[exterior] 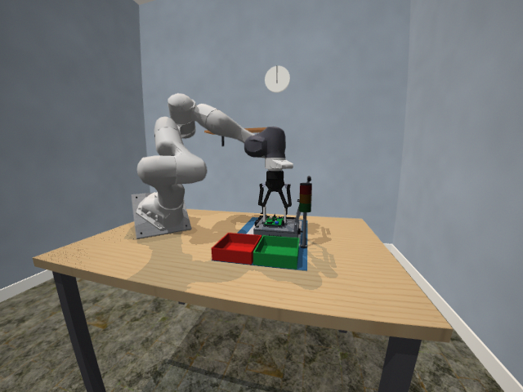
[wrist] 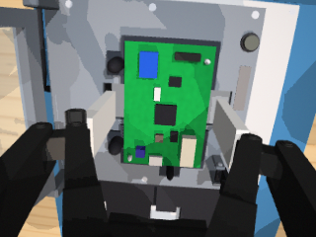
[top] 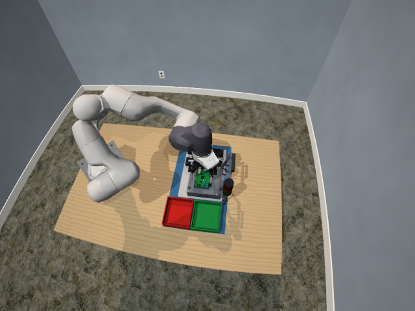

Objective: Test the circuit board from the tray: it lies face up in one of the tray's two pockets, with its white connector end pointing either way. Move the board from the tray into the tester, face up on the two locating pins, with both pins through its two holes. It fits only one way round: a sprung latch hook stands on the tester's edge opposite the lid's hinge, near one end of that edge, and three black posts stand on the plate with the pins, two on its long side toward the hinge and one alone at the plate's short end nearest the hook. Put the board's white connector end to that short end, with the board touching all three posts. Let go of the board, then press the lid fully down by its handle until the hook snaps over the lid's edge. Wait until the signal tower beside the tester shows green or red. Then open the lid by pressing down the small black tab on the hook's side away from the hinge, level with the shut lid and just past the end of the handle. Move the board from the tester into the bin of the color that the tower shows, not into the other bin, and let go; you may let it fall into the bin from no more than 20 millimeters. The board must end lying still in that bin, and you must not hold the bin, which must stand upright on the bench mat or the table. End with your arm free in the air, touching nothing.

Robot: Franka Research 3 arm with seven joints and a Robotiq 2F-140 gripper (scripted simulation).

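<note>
My hand is 2 cm above the green circuit board. Round my hand: tester plate (3 cm below, 1 cm ahead); then clear lid (12 cm ahead, 9 cm above, 3 cm to the right); then green bin (21 cm to the right, 8 cm below, 1 cm behind).
</note>
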